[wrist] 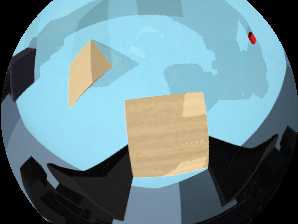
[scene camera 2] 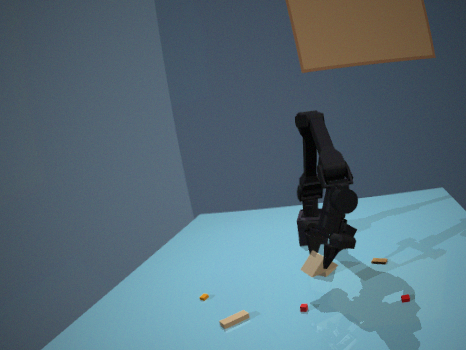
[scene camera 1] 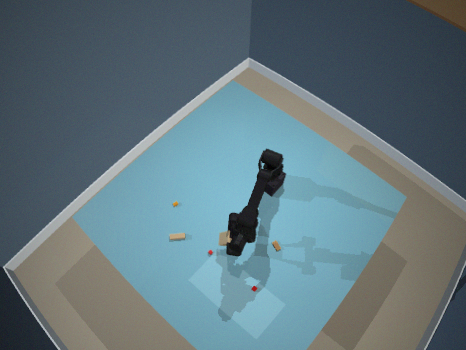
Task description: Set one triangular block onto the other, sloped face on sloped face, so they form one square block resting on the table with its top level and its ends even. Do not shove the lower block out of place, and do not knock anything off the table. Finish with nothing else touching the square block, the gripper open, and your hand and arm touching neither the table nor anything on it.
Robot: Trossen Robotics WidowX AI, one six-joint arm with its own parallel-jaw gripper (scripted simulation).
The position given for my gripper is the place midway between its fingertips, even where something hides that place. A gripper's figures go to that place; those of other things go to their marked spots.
My gripper [wrist: 167,142] is 10 cm from the lens. A tan triangular block [wrist: 168,135]: 7 cm from the lens. A tan triangular block [wrist: 89,65]: 12 cm from the lens.
